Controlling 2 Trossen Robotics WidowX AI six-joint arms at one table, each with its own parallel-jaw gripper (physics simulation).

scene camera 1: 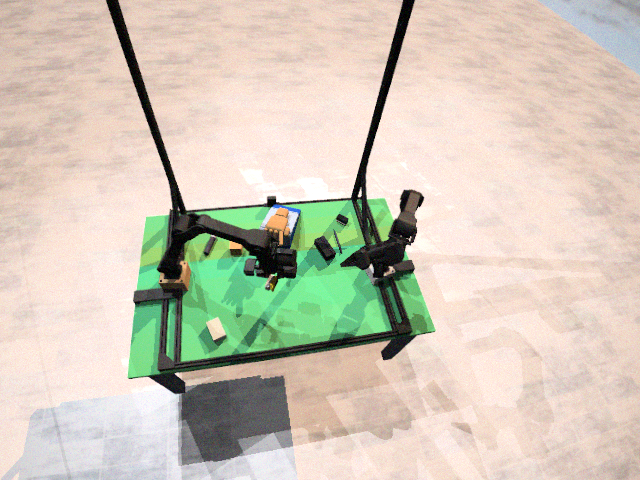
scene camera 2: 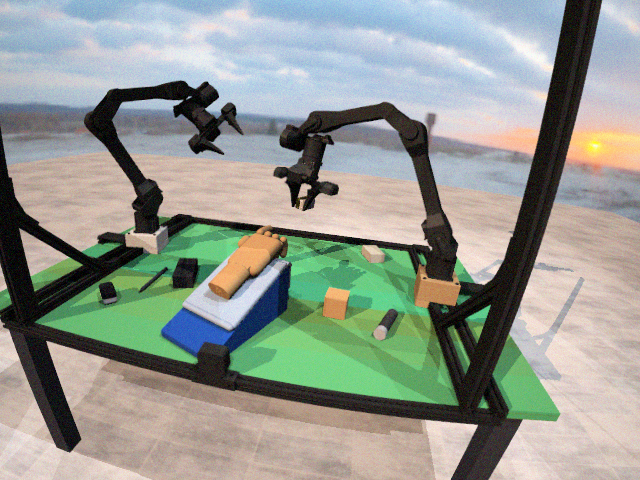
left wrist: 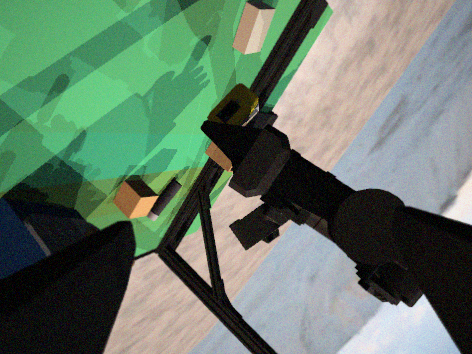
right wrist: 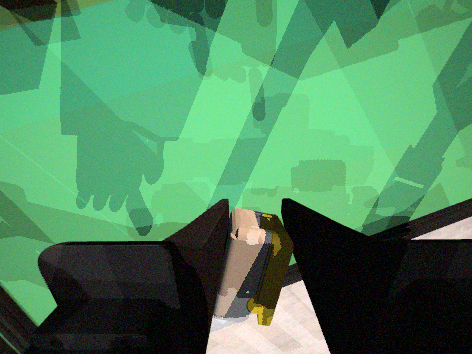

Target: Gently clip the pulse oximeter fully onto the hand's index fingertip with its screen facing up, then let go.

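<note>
The yellow and pale pulse oximeter is between the fingers of my right gripper, which is shut on it high above the table. In the right wrist view its yellow side faces right and its pale side left; a dark screen shows on the yellow face in the left wrist view. The tan hand lies on the sloped support, apart from the oximeter. Its index finger sticks out past the others. My left gripper is open and empty, raised well off the hand.
The blue wedge support has a pale pad. An orange block and dark cylinder lie beside it. A cream block, black box and pen also lie about.
</note>
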